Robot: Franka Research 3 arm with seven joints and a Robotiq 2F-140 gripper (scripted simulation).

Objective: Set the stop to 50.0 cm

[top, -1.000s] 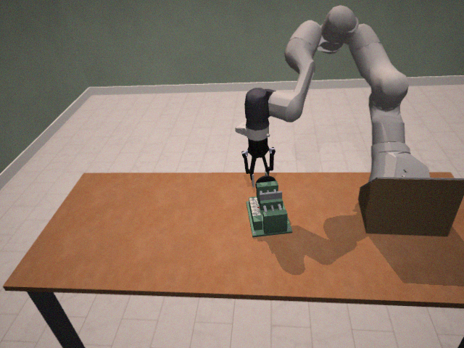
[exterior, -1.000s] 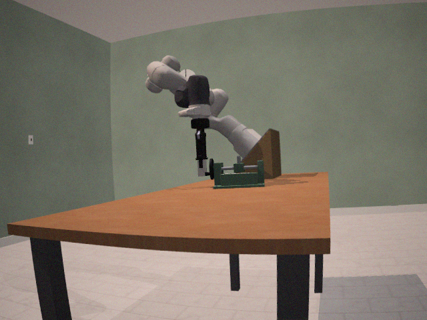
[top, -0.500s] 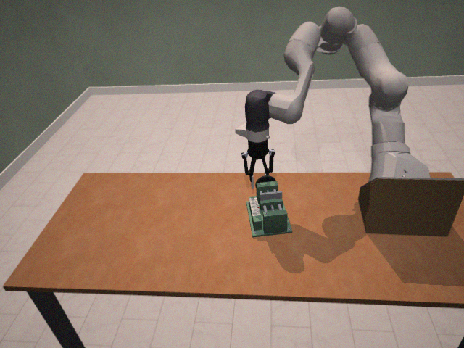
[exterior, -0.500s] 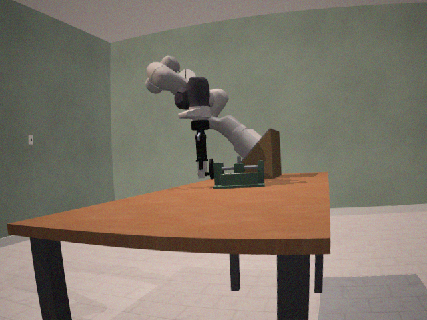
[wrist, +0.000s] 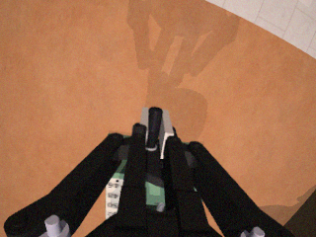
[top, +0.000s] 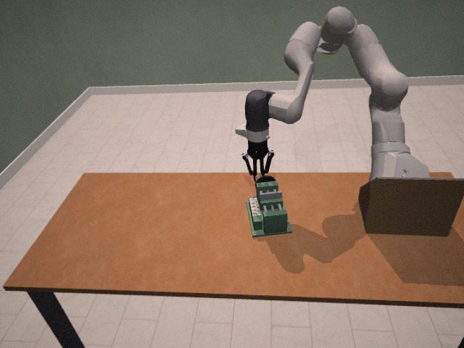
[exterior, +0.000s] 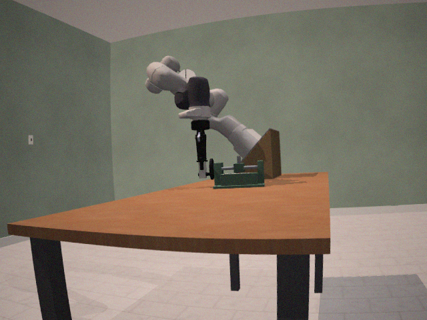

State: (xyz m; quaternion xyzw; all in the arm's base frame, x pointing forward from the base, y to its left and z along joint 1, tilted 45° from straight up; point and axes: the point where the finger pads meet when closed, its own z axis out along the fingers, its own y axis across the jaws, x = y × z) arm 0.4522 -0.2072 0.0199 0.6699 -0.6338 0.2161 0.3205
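Now: the black handwheel 1 cm behind my hand, 2 cm to the left of it and 1 cm below it. Also, from my hand: sliding stop block: 3 cm behind, 15 cm to the left, 2 cm above.
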